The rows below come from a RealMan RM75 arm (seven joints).
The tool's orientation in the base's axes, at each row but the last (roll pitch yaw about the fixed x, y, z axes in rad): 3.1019 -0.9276 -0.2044; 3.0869 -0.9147 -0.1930; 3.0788 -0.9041 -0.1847; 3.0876 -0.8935 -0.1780; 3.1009 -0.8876 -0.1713; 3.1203 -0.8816 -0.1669; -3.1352 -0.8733 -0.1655; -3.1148 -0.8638 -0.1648; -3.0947 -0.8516 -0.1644
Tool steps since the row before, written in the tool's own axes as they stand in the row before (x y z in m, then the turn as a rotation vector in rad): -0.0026 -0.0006 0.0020 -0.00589 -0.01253 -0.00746; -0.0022 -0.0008 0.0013 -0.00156 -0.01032 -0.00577; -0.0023 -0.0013 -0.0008 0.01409 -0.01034 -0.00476; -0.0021 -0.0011 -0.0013 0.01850 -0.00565 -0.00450; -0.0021 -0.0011 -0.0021 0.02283 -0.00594 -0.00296; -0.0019 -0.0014 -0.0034 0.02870 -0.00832 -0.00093; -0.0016 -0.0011 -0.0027 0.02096 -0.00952 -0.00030; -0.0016 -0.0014 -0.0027 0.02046 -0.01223 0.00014; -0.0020 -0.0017 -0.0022 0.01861 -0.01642 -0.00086
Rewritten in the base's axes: 0.0002 0.0005 -0.0033 -0.00631 0.01440 -0.00054; -0.0001 0.0008 -0.0026 -0.00294 0.01140 0.00193; -0.0017 0.0017 -0.0014 0.00735 0.00943 0.01361; -0.0020 0.0016 -0.0009 0.00924 0.00432 0.01704; -0.0027 0.0017 -0.0003 0.01316 0.00387 0.01942; -0.0035 0.0021 0.0007 0.01881 0.00529 0.02263; -0.0029 0.0016 0.0005 0.01457 0.00722 0.01630; -0.0029 0.0018 0.0006 0.01498 0.00991 0.01568; -0.0027 0.0021 0.0000 0.01356 0.01434 0.01507
